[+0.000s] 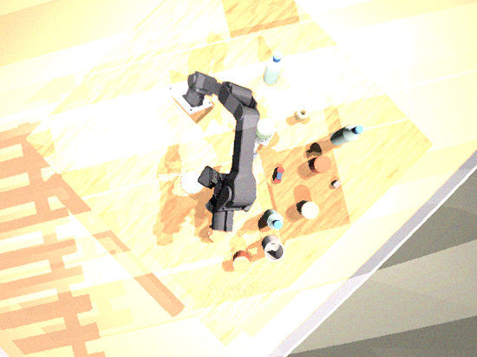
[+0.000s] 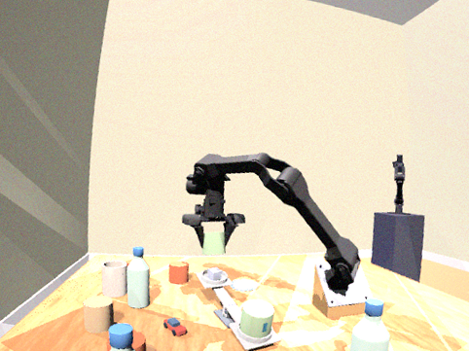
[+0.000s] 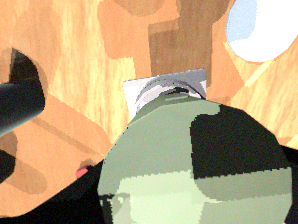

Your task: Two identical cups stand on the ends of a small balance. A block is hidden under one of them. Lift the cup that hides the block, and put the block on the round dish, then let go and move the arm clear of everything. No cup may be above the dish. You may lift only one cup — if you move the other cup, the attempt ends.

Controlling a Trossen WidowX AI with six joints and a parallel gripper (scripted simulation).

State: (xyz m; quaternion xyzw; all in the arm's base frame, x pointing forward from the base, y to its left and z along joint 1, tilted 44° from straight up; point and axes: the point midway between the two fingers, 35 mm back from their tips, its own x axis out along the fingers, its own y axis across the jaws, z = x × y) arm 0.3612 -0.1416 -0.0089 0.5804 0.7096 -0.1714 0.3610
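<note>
Right now the grey block is 8 cm below my gripper tip and 1 cm to the left of it. Also, from my gripper tip: round dish: 17 cm below, 12 cm to the right, 12 cm behind; then tan cylinder: 28 cm ahead, 17 cm to the left, 13 cm below; then red toy car: 19 cm to the left, 16 cm below, 10 cm ahead.
</note>
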